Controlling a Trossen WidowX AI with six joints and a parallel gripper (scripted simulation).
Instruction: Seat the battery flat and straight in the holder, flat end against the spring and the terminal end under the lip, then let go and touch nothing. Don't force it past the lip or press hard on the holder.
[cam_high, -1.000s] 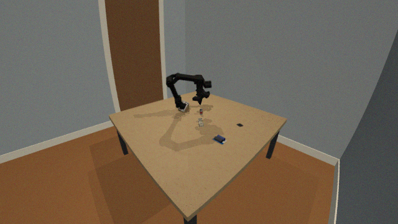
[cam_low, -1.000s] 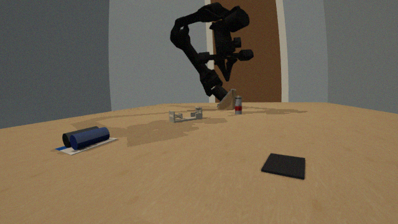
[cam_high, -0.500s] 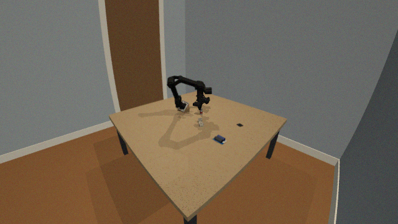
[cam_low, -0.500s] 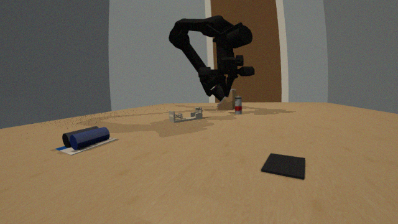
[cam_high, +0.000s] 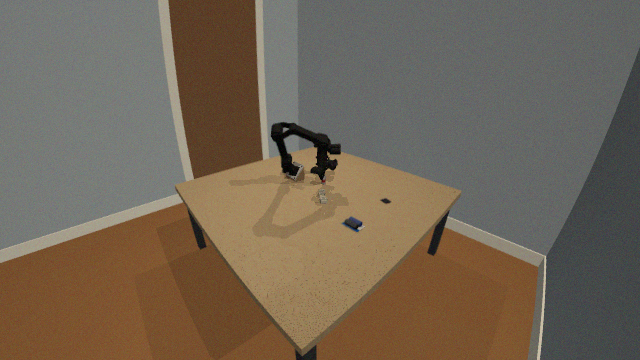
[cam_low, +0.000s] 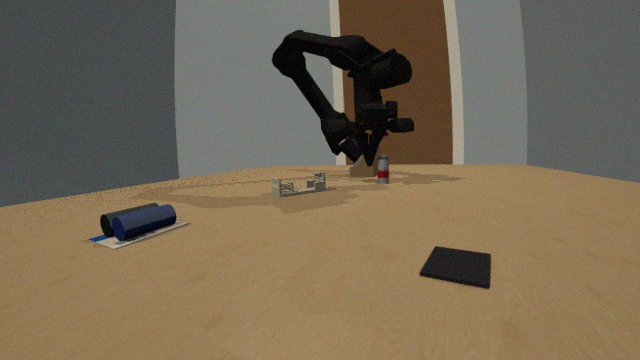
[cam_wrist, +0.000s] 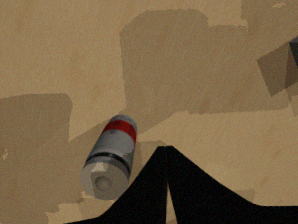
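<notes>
Now: gripper tip 3 cm to the right of the battery, 1 cm past it and 1 cm above it. The rest, counted from my gripper tip: white card (37 cm ahead, 21 cm to the right, 3 cm below); flat black square (38 cm ahead, 9 cm to the left, 4 cm below).
</notes>
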